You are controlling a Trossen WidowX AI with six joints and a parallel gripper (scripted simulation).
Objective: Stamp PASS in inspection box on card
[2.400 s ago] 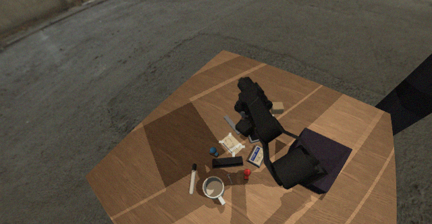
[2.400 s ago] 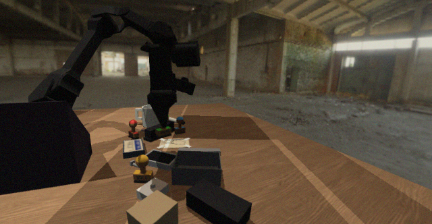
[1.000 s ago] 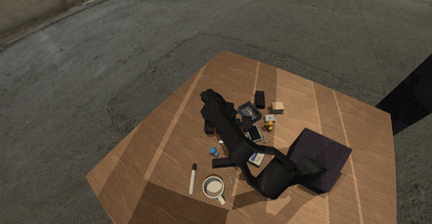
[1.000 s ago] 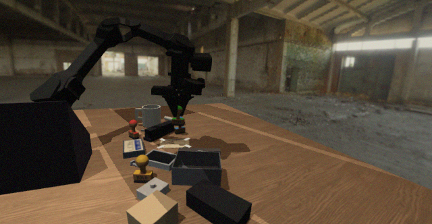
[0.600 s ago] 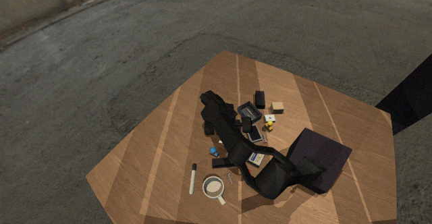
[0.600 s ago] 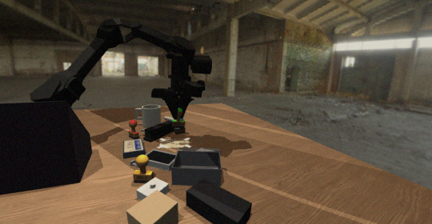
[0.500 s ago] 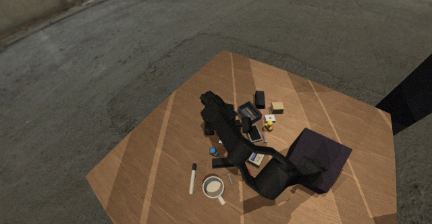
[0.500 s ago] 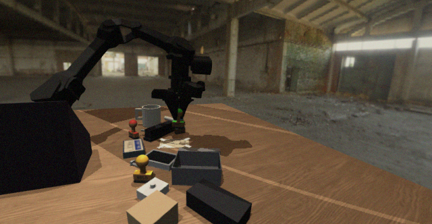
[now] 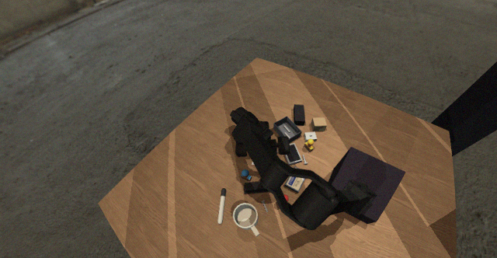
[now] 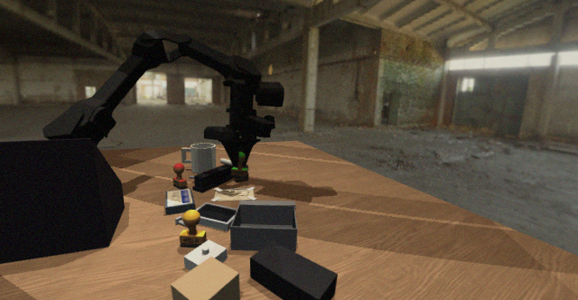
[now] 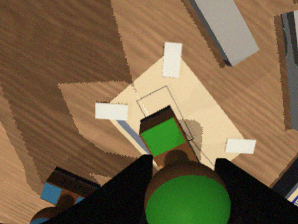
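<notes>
Right now the cream card is 1 cm behind my gripper tip, 1 cm to the left of it and 8 cm below it. Also, from my gripper tip: flat grey bar 3 cm ahead, 10 cm to the right, 7 cm below; then green-knobbed stamp 1 cm below; then blue stamp 4 cm ahead, 9 cm to the left, 6 cm below.
</notes>
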